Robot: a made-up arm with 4 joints. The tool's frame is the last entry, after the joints. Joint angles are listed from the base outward. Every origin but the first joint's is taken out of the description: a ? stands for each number. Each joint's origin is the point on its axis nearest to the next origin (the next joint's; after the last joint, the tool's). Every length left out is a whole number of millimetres.
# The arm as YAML. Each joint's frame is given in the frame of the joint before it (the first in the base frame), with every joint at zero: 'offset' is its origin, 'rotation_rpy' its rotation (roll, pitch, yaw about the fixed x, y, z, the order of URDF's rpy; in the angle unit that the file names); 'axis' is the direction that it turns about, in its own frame. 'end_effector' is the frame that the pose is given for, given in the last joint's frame.
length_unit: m
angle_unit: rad
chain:
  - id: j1
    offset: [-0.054, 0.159, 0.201]
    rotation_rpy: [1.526, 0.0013, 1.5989]
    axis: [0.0, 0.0, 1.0]
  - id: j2
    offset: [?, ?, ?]
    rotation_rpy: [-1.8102, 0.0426, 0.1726]
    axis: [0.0, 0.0, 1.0]
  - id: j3
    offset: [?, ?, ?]
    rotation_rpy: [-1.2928, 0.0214, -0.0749]
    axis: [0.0, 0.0, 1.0]
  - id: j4
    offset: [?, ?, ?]
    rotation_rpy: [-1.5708, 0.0, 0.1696]
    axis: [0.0, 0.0, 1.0]
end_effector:
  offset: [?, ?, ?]
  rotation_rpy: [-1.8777, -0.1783, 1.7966]
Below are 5 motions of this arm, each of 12 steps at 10 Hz.
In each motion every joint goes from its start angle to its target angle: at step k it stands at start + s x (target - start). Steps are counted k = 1, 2, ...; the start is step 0. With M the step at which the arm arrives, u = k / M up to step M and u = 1 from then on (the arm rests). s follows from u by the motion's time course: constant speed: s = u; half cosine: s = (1 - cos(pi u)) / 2; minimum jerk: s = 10 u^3 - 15 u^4 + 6 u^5.
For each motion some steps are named. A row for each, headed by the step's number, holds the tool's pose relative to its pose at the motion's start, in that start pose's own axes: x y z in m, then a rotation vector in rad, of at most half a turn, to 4 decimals.
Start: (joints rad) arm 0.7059 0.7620 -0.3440 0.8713
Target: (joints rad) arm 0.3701 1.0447 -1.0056 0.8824
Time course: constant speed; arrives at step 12
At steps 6, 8, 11, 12:
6: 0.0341 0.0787 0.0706 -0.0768 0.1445 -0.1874
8: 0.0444 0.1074 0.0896 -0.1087 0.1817 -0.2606
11: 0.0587 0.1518 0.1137 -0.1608 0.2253 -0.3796
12: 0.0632 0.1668 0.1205 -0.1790 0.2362 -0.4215

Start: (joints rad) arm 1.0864 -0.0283 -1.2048 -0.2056
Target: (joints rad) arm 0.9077 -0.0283 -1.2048 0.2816
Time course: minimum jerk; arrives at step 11
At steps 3, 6, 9, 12:
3: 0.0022 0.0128 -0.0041 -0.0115 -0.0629 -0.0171
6: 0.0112 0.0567 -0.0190 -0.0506 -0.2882 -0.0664
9: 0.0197 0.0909 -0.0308 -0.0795 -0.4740 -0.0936
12: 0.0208 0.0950 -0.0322 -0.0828 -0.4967 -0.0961

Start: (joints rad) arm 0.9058 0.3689 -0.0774 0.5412
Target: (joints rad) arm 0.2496 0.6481 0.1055 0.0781
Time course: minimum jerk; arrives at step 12
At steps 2, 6, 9, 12:
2: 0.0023 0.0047 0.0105 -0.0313 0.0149 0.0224
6: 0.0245 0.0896 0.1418 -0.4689 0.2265 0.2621
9: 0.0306 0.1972 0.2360 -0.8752 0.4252 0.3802
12: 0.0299 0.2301 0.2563 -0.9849 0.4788 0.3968

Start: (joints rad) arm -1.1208 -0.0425 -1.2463 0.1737
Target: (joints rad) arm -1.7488 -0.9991 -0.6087 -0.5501
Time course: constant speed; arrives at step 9
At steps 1, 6, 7, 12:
1: -0.0268 0.0073 -0.0135 -0.0754 -0.0193 0.1270
6: -0.1032 0.0082 -0.1001 -0.5502 -0.1404 0.6508
7: -0.1066 0.0051 -0.1183 -0.6546 -0.1730 0.7302
12: -0.1029 -0.0003 -0.1540 -0.8611 -0.2493 0.8625

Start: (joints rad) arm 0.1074 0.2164 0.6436 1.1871
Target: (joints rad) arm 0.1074 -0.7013 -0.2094 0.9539
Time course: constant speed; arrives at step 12
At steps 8, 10, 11, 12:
8: -0.0329 0.0479 0.0311 -0.0704 -0.1330 -0.8486
10: -0.0407 0.0605 0.0362 -0.0251 -0.2002 -1.0474
11: -0.0447 0.0669 0.0384 0.0069 -0.2395 -1.1422
12: -0.0488 0.0733 0.0403 0.0450 -0.2828 -1.2332

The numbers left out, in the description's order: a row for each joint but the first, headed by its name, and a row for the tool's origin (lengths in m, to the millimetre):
j2: -0.226 -0.353 0.0
j3: -0.084 0.177 0.0
j4: -0.025 -0.068 0.0
tool: 0.074 -0.035 0.0

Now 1 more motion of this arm.
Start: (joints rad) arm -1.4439 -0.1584 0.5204 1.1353
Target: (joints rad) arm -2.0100 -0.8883 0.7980 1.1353
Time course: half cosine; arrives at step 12
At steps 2, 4, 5, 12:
2: 0.0095 0.0054 0.0039 -0.0261 -0.0556 0.0201
4: 0.0343 0.0217 0.0133 -0.0935 -0.2092 0.0727
5: 0.0495 0.0336 0.0186 -0.1347 -0.3117 0.1053
12: 0.1200 0.1087 0.0348 -0.3045 -0.8571 0.2327

